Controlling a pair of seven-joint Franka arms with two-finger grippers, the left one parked.
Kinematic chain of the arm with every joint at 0, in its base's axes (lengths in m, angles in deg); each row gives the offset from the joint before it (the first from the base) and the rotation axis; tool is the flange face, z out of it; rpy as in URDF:
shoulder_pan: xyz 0 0 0.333 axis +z
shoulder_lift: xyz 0 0 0 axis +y
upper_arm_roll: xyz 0 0 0.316 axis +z
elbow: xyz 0.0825 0 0 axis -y
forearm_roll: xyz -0.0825 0 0.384 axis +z
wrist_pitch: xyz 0 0 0 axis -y
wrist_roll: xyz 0.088 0 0 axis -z
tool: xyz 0 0 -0.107 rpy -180 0 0
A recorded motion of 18 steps. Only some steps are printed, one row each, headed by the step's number.
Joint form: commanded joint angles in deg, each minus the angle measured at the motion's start. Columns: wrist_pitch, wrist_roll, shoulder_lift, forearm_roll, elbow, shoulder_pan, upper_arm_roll.
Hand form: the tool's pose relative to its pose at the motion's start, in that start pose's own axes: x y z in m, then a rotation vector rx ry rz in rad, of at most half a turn. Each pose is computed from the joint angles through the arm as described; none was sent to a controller.
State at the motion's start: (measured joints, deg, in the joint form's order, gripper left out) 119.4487 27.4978 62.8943 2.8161 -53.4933 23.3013 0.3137
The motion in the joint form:
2: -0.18 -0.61 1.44 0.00 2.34 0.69 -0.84
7: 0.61 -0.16 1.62 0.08 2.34 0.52 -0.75
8: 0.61 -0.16 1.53 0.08 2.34 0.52 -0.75
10: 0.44 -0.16 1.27 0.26 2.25 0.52 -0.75
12: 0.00 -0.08 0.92 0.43 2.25 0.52 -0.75
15: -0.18 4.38 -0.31 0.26 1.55 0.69 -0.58
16: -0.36 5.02 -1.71 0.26 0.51 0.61 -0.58
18: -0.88 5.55 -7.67 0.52 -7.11 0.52 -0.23
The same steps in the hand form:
2: 0.0025 -0.0045 0.0012 -0.0053 0.0169 -0.0177
7: 0.0041 -0.0034 0.0024 0.0019 0.0253 -0.0067
8: 0.0043 -0.0036 0.0012 0.0026 0.0267 -0.0068
10: 0.0043 -0.0039 -0.0014 0.0051 0.0254 -0.0053
12: 0.0043 -0.0044 -0.0055 0.0069 0.0227 -0.0028
15: 0.0027 -0.0082 -0.0163 0.0112 0.0271 0.0692
16: 0.0027 -0.0074 -0.0269 0.0131 0.0298 0.0816
18: -0.0122 -0.0024 -0.0454 0.0013 -0.0076 0.0932

